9 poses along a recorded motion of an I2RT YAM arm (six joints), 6.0 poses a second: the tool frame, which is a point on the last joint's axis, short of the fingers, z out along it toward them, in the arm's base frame.
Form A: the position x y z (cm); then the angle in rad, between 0 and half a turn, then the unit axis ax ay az.
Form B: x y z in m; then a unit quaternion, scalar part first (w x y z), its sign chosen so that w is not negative. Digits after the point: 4 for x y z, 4 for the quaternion.
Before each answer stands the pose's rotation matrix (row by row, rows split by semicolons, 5 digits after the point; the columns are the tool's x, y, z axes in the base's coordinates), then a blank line. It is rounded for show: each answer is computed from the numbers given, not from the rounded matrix.
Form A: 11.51 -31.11 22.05 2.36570 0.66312 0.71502 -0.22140
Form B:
0.03981 0.96764 0.24916; 0.65753 0.16239 -0.73572; -0.75238 0.19312 -0.62979

0.1151 -0.3111 0.2205 0.3783 0.6138 0.6619 -0.2049
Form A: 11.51 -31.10 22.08 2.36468 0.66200 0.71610 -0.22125
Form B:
0.03767 0.96722 0.25113; 0.65699 0.16539 -0.73553; -0.75296 0.19270 -0.62922

0.1151 -0.3110 0.2208 0.3788 0.6127 0.6627 -0.2048
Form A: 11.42 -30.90 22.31 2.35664 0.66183 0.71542 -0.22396
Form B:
0.04046 0.96673 0.25257; 0.65015 0.16648 -0.74135; -0.75873 0.19420 -0.62178

0.1142 -0.3090 0.2231 0.3825 0.6115 0.6610 -0.2069
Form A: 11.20 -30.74 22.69 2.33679 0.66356 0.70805 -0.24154
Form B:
0.05231 0.96963 0.23890; 0.62148 0.15564 -0.76781; -0.78168 0.18864 -0.59447

0.1120 -0.3074 0.2269 0.3916 0.6106 0.6515 -0.2222
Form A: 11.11 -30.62 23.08 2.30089 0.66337 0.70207 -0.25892
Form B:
0.06661 0.96927 0.23681; 0.58342 0.15470 -0.79730; -0.80943 0.19127 -0.55519

0.1111 -0.3062 0.2308 0.4081 0.6056 0.6410 -0.2364
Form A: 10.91 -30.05 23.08 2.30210 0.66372 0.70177 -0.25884
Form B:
0.06688 0.96950 0.23580; 0.58419 0.15354 -0.79696; -0.80886 0.19105 -0.55610

0.1091 -0.3005 0.2308 0.4075 0.6061 0.6408 -0.2364
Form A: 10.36 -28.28 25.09 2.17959 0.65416 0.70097 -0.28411
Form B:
0.10077 0.95384 0.28289; 0.48771 0.20048 -0.84967; -0.86717 0.22359 -0.44500

0.1036 -0.2828 0.2509 0.4627 0.5799 0.6214 -0.2519
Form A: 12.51 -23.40 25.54 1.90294 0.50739 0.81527 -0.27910
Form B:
0.01532 0.81238 0.58292; 0.28469 0.55532 -0.78139; -0.95850 0.17792 -0.22277

0.1251 -0.2340 0.2554 0.5805 0.4132 0.6638 -0.2273
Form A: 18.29 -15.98 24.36 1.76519 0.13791 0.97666 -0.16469
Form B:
-0.17048 0.32230 0.93116; -0.00088 0.94495 -0.32723; -0.98536 -0.05660 -0.16081

0.1829 -0.1598 0.2436 0.6351 0.1065 0.7544 -0.1272
